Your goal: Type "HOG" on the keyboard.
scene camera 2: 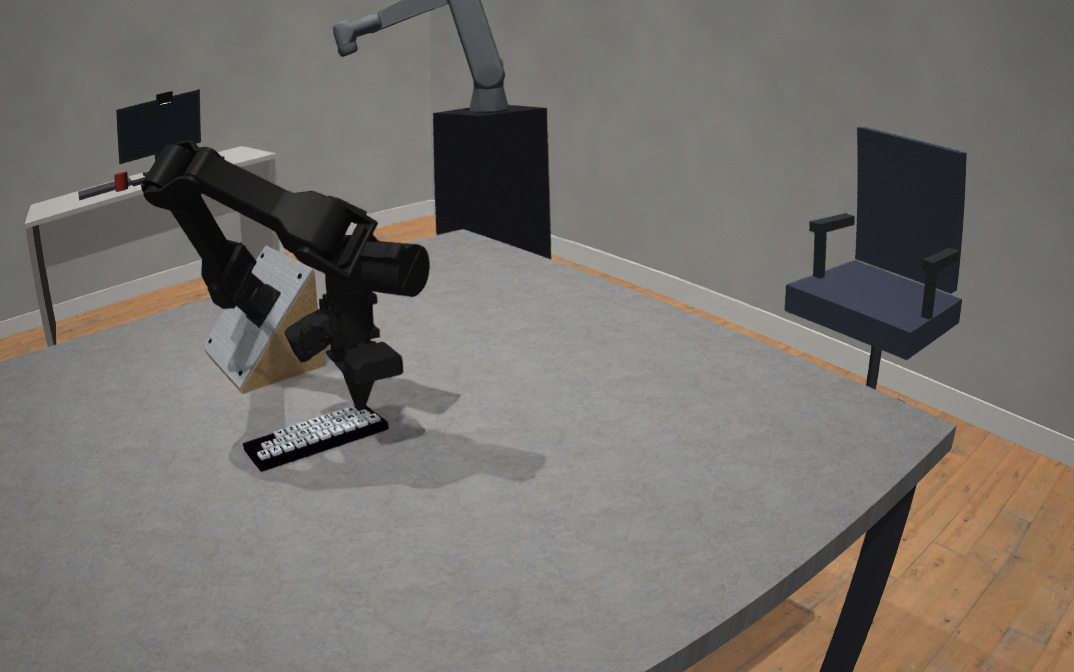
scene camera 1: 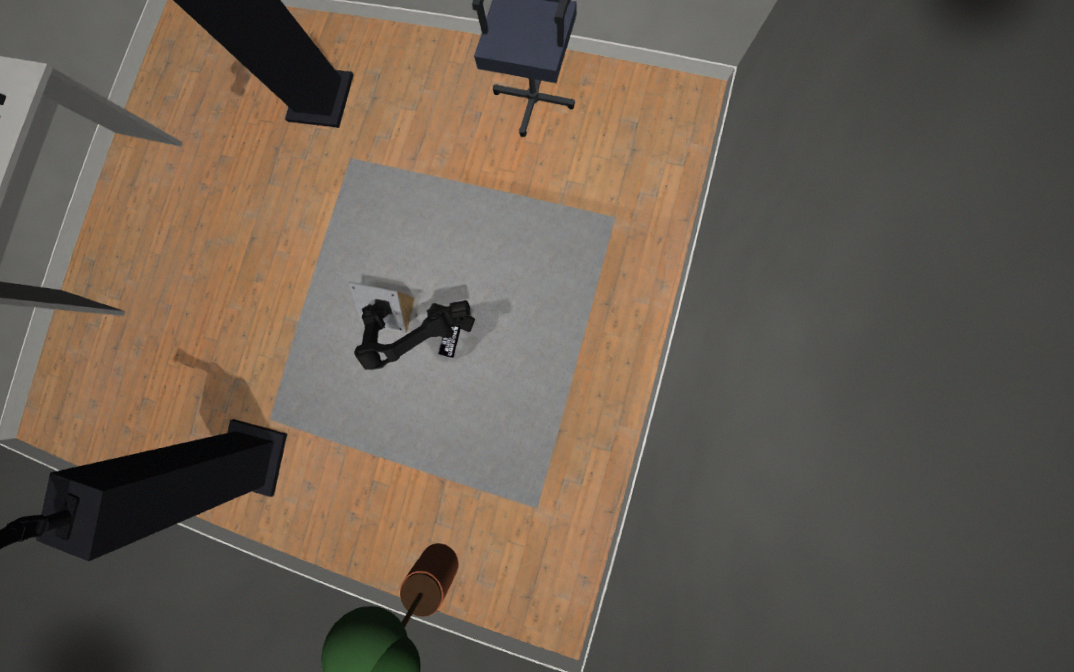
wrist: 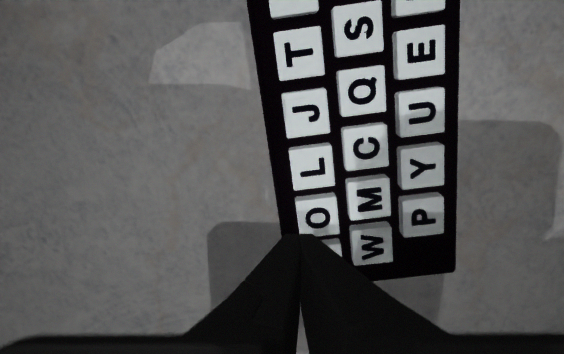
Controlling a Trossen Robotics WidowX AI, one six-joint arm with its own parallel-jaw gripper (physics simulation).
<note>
The pictures show: my gripper and a black keyboard.
My gripper also shows in the wrist view.
</note>
